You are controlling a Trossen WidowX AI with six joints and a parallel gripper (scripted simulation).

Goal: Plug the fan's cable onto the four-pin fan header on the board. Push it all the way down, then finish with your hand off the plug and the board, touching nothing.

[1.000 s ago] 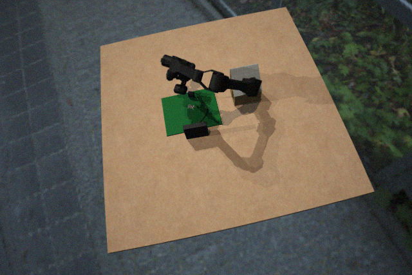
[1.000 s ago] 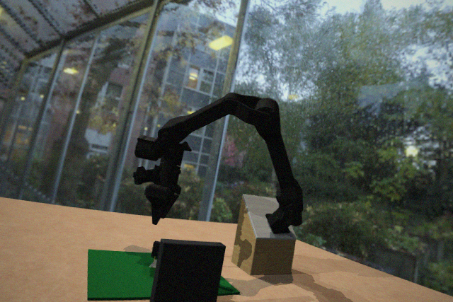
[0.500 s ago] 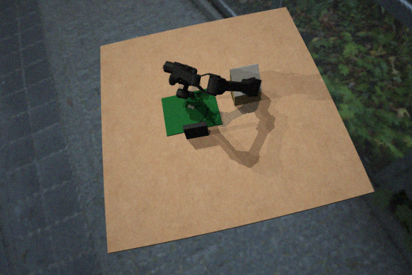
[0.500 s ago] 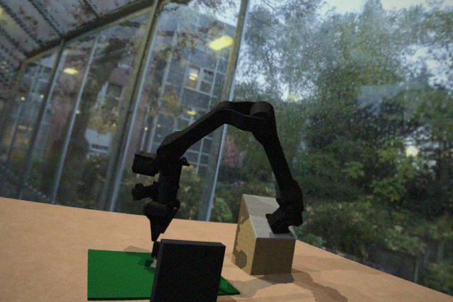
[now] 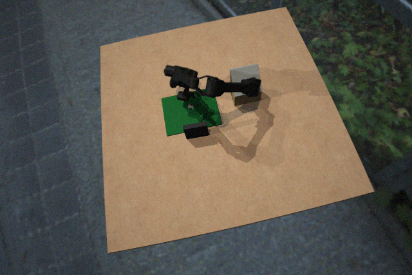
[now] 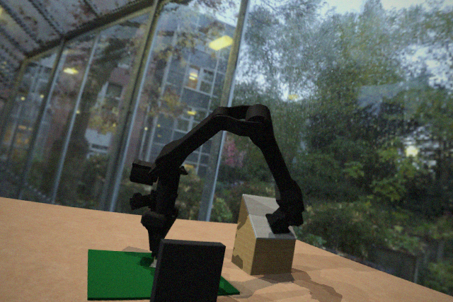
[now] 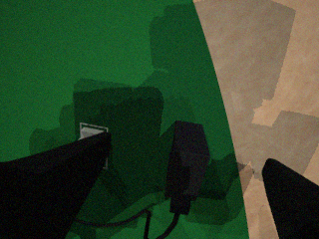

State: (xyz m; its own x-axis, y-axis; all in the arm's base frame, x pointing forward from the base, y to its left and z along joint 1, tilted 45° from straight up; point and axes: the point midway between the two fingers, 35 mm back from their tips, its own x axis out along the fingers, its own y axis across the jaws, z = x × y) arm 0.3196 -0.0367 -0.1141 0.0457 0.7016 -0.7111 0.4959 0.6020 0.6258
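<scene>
Right now my gripper tip is 10 mm past the black fan plug and 10 mm above it. The rest, counted from my gripper tip: green board 90 mm to the left, 50 mm below, 20 mm ahead; black fan 240 mm to the left, 30 mm above, 10 mm ahead; pale four-pin header 70 mm to the left, 30 mm below, 10 mm ahead.
</scene>
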